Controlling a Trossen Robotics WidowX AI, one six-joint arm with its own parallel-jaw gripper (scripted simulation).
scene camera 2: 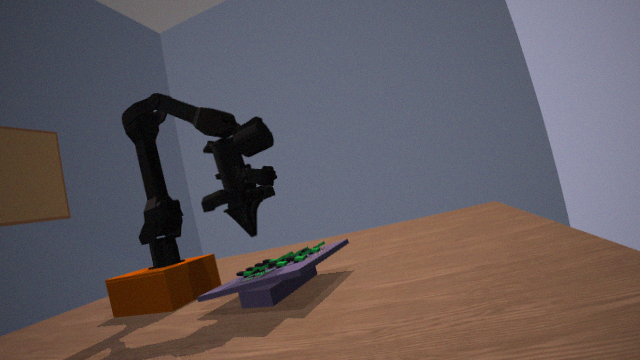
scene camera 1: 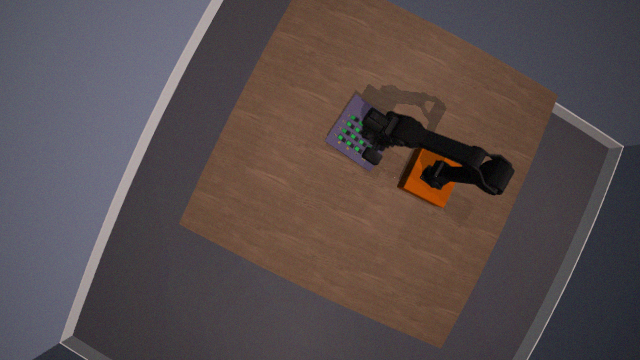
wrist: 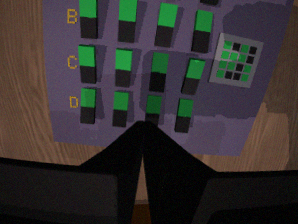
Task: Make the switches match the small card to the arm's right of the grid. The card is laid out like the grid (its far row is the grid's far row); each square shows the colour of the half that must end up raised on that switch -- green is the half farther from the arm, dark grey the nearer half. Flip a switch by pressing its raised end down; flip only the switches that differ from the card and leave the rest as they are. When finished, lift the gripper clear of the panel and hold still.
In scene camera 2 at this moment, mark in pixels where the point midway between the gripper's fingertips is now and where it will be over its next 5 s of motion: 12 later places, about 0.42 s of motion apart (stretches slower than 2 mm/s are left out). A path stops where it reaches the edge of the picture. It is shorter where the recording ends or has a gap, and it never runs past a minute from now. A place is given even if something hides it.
My gripper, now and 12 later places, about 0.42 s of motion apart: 254,236; 261,239; 263,251; 265,257; 266,259; 266,259; 266,261; 264,251; 254,236; 235,250; 237,262; 239,269; 240,271
